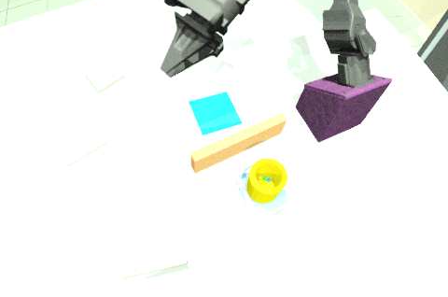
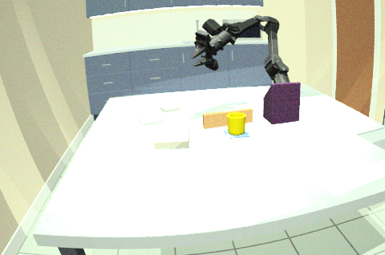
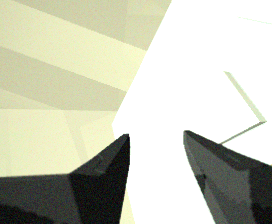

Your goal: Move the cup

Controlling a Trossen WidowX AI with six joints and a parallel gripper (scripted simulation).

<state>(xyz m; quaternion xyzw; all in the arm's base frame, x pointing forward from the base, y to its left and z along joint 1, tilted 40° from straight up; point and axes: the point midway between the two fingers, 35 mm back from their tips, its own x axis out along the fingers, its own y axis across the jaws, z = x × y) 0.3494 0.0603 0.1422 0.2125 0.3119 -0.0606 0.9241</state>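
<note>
The cup is 23 cm below my gripper tip, 14 cm behind it and 12 cm to the left of it. Round my gripper tip: wooden bar (24 cm below, 13 cm behind, 2 cm to the left); then light blue pad (27 cm below, 14 cm behind, 13 cm to the left); then cyan pad (27 cm below, 12 cm behind, 8 cm to the right).
</note>
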